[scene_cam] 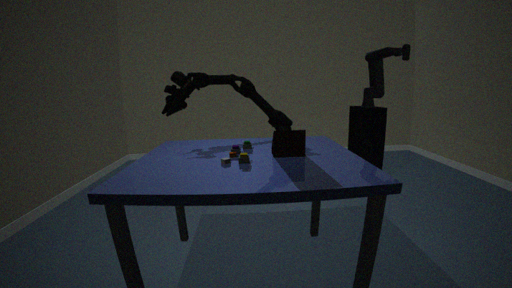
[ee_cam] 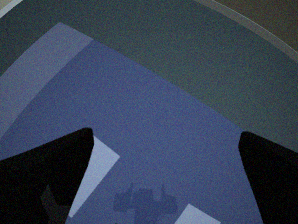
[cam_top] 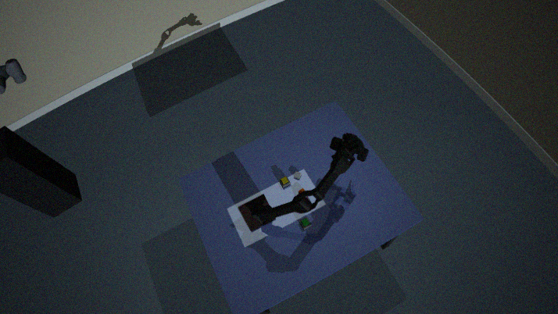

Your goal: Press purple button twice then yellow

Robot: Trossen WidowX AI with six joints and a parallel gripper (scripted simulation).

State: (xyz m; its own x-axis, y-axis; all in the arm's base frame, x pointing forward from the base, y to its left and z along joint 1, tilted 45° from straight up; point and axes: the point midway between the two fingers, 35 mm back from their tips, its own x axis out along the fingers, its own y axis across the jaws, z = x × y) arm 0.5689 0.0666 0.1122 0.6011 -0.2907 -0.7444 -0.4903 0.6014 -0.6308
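The purple button is 34 cm behind my gripper tip, 6 cm to the right of it and 19 cm below it. From my gripper tip the other things lie so: white block: 29 cm behind, 11 cm to the left, 21 cm below; then orange block: 32 cm behind, 1 cm to the left, 21 cm below; then yellow button: 37 cm behind, 11 cm to the left, 19 cm below.
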